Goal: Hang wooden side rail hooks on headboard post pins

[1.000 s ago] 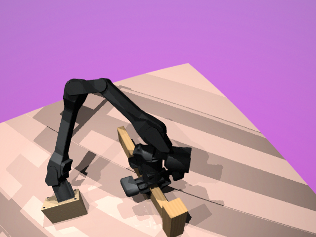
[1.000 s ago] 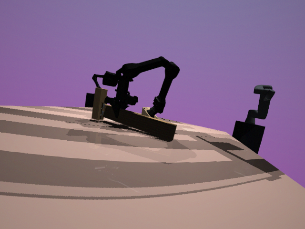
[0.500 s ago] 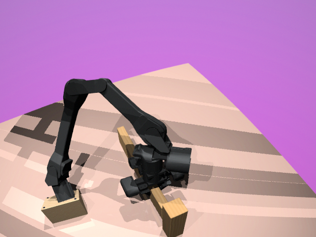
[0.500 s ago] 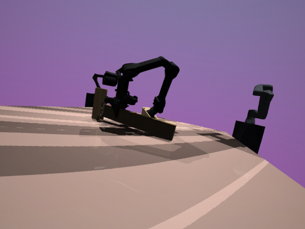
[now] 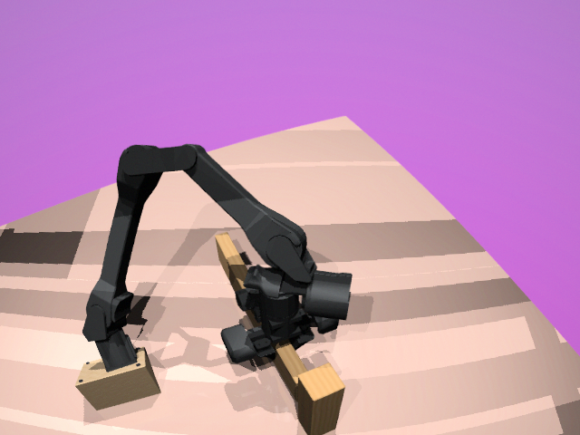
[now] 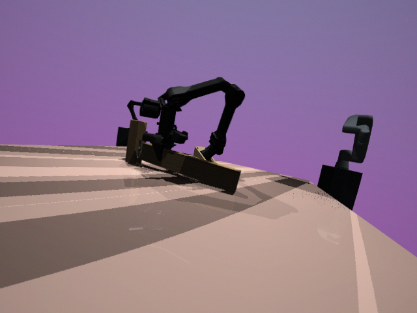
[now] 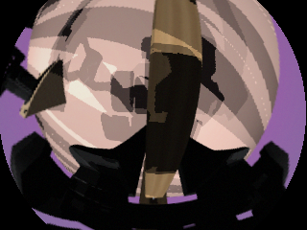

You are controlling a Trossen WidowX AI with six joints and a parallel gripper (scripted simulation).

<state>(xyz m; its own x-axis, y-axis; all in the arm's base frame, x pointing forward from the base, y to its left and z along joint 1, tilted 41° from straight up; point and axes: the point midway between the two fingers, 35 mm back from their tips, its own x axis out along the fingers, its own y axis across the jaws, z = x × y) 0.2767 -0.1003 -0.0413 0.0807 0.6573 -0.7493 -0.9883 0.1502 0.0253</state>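
Now: gripper tip 2 cm past the wooden headboard post, 14 cm to the left of it and 4 cm below it.
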